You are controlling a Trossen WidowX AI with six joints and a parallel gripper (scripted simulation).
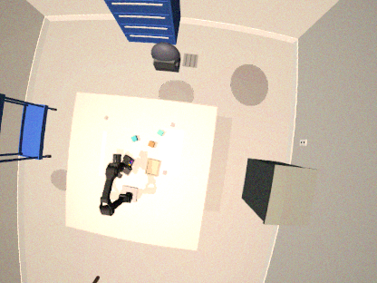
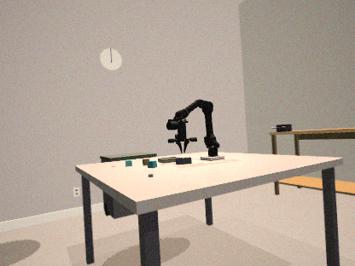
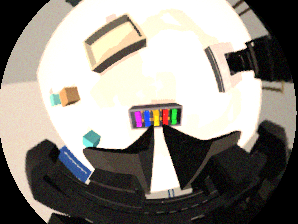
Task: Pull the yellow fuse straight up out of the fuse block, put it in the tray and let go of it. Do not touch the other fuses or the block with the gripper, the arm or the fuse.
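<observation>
The yellow fuse lies 4 cm below my gripper tip. Round my gripper tip: tray (20 cm to the right, 7 cm below).
</observation>
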